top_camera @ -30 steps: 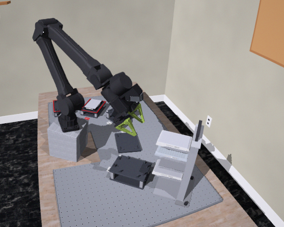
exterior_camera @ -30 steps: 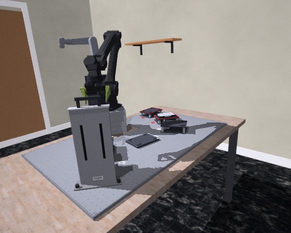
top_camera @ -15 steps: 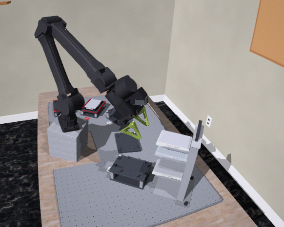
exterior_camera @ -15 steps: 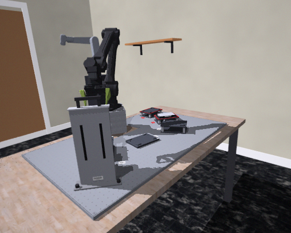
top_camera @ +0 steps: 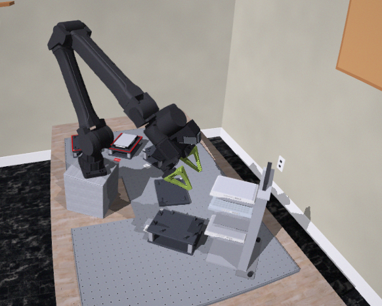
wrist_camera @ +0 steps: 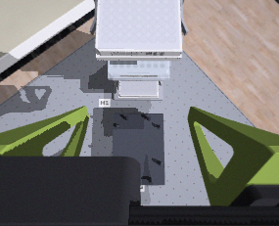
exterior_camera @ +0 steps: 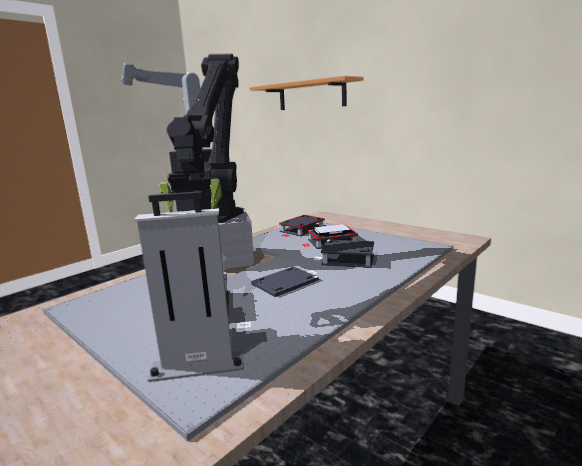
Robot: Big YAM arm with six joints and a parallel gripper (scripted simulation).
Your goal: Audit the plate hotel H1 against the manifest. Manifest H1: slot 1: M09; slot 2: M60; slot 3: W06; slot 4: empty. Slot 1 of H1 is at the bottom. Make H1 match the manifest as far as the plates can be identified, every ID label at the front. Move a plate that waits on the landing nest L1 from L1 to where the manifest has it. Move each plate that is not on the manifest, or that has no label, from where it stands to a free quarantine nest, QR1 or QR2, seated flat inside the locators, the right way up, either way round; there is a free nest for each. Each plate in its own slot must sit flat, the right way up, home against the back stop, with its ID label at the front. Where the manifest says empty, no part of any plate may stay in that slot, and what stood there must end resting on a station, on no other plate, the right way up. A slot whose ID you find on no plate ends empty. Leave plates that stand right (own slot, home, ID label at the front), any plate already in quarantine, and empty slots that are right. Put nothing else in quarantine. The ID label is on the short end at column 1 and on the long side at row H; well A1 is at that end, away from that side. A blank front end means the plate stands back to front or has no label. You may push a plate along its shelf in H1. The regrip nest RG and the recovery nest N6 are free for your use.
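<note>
The clear plate lies 9 cm to the right of my hand, 8 cm ahead of it and 6 cm below it. The rest, counted from my hand: hotel back panel: 15 cm to the right, 14 cm ahead, 12 cm below; h1 tag: 27 cm below, 12 cm ahead, 1 cm to the left.
</note>
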